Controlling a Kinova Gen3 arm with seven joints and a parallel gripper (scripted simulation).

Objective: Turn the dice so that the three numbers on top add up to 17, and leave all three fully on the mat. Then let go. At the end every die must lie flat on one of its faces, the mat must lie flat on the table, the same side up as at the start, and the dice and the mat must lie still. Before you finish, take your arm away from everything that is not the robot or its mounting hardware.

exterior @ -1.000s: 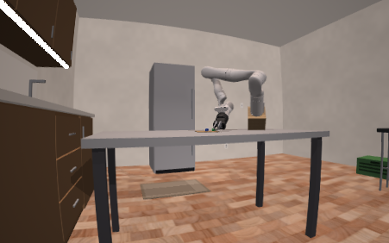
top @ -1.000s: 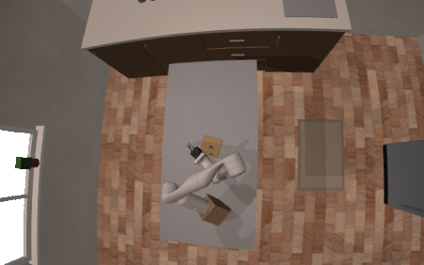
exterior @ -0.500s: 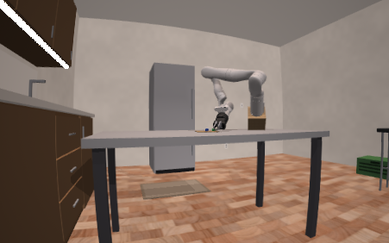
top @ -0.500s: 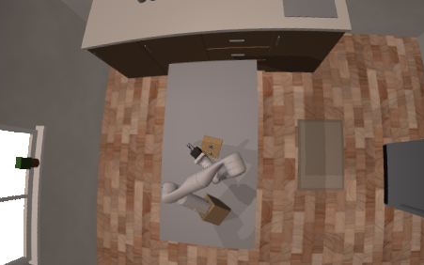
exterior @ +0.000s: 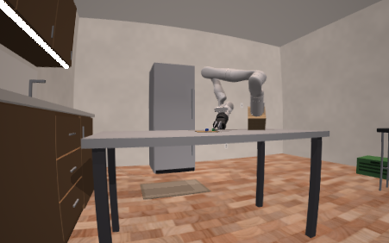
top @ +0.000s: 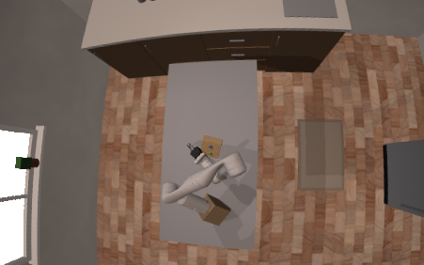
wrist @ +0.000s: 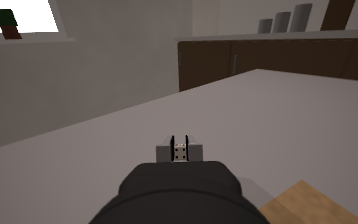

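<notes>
Right now my hand is 20 mm past the green die, 160 mm to the left of it and 20 mm above it. Round my hand: white die (10 mm to the left, 10 mm below); then tan mat (30 mm ahead, 150 mm to the right, 30 mm below); then blue die (30 mm ahead, 150 mm to the right, 20 mm below).
</notes>
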